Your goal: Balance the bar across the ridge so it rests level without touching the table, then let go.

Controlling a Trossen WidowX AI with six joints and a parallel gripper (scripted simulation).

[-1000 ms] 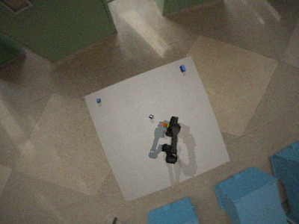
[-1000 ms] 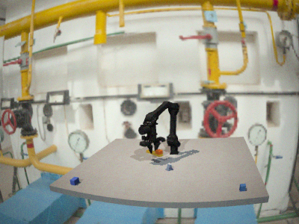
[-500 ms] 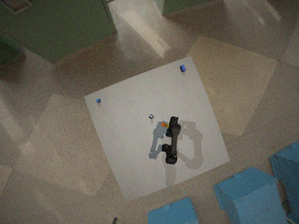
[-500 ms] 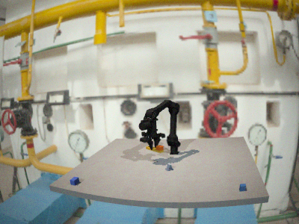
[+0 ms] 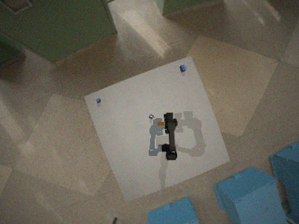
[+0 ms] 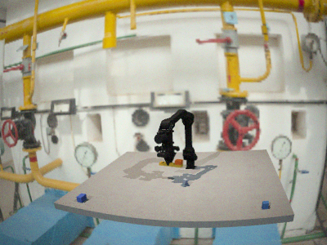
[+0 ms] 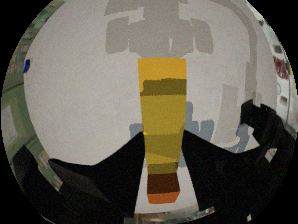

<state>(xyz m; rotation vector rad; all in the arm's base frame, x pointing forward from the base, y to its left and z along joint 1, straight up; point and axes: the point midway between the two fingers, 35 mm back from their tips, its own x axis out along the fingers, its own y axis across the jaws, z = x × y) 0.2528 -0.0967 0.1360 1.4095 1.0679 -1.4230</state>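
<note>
Now: gripper tip 1 cm short of the yellow bar, 4 cm to the right of it and 1 cm below it. From my gripper tip the other things lie so: blue-grey ridge 12 cm ahead, 12 cm to the left, 6 cm below.
</note>
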